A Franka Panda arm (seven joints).
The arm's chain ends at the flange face. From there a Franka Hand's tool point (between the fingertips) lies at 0.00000 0.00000 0.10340 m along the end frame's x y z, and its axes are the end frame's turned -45 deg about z.
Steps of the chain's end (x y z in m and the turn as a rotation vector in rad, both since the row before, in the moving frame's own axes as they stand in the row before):
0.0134 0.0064 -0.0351 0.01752 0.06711 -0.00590
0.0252 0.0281 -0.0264 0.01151 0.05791 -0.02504
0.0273 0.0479 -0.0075 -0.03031 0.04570 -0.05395
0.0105 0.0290 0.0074 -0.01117 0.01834 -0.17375
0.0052 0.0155 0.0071 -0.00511 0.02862 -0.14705
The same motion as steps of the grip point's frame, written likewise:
0.0111 0.0176 -0.0353 -0.03507 0.05984 -0.00590
0.0031 0.0410 -0.0266 -0.03281 0.04909 -0.02504
-0.0133 0.0587 -0.0077 -0.05375 0.01088 -0.05395
-0.0124 0.0300 0.0074 -0.02087 0.00507 -0.17375
-0.0054 0.0170 0.0071 -0.02385 0.01662 -0.14705

